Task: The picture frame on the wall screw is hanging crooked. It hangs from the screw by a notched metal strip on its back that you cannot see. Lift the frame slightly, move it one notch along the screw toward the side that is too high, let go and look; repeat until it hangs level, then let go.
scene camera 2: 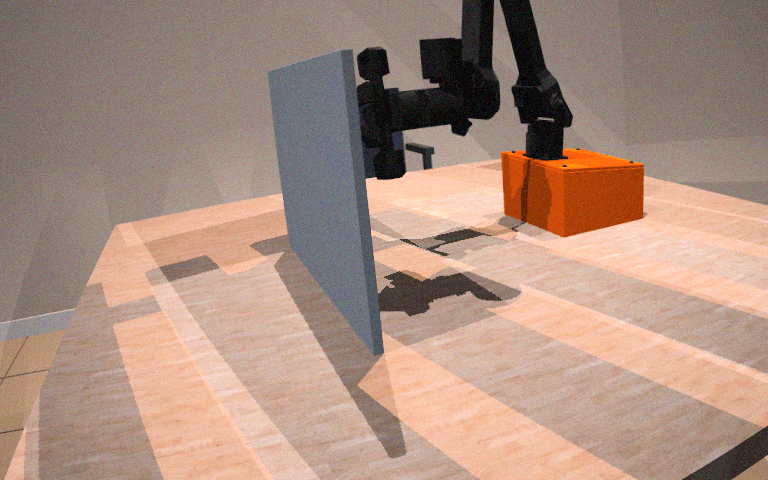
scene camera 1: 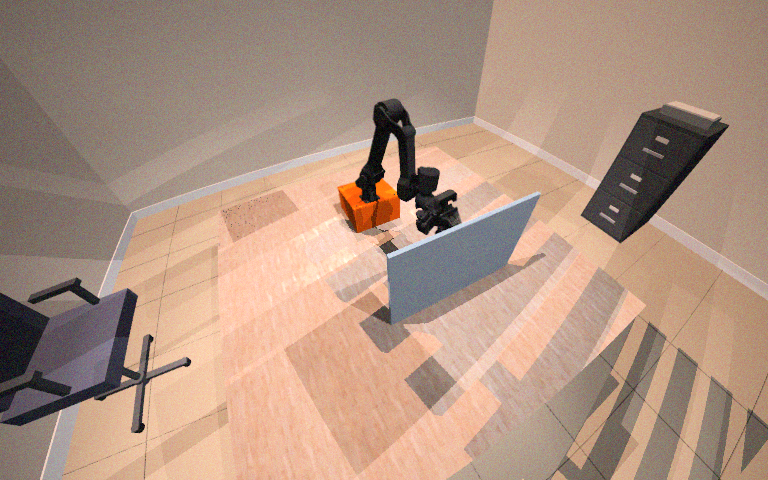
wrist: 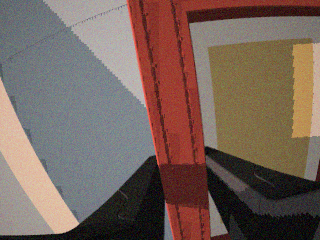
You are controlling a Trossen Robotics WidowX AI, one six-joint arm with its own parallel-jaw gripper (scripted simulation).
Labels:
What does my gripper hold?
A picture frame.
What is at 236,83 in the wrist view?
A picture frame.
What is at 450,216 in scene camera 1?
My gripper.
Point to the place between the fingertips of my gripper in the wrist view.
179,159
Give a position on a wall panel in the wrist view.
At 78,94

